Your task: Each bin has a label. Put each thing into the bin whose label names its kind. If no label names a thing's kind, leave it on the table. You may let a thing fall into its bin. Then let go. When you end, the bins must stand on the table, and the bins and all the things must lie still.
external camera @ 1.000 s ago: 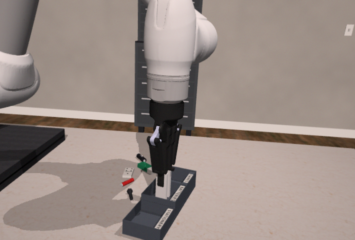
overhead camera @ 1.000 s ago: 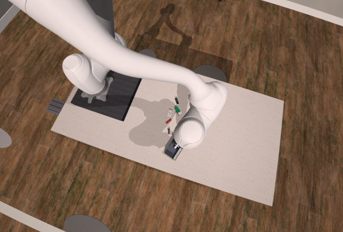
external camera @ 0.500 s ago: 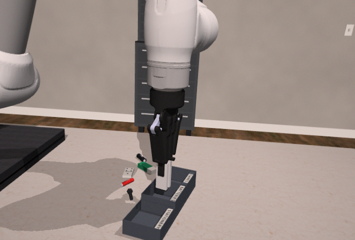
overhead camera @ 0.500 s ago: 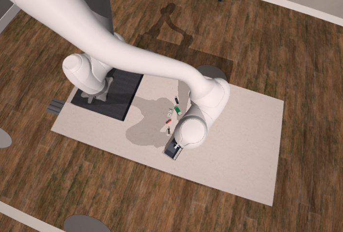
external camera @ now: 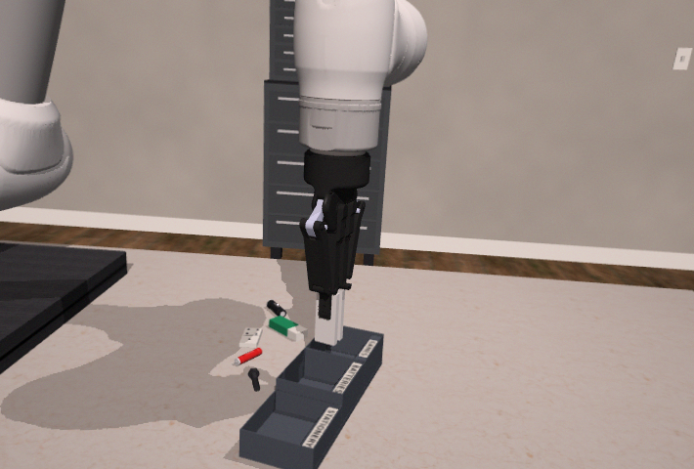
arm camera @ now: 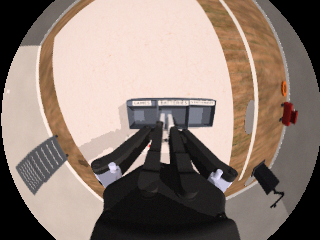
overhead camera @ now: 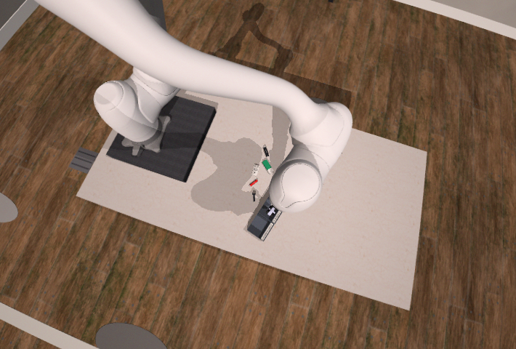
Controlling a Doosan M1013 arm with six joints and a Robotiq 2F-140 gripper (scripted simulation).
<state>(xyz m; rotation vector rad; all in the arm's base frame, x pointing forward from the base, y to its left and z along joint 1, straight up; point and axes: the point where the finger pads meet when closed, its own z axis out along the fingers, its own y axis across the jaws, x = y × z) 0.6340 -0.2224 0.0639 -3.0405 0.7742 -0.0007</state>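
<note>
My gripper is now 50 mm past the white eraser, 170 mm to the right of it and 100 mm above it. The rest, counted from my hand: red cylinder: 110 mm behind, 90 mm to the left, 100 mm below; then white domino: 110 mm behind, 150 mm to the left, 100 mm below; then small black piece: 90 mm behind, 30 mm to the left, 100 mm below.
</note>
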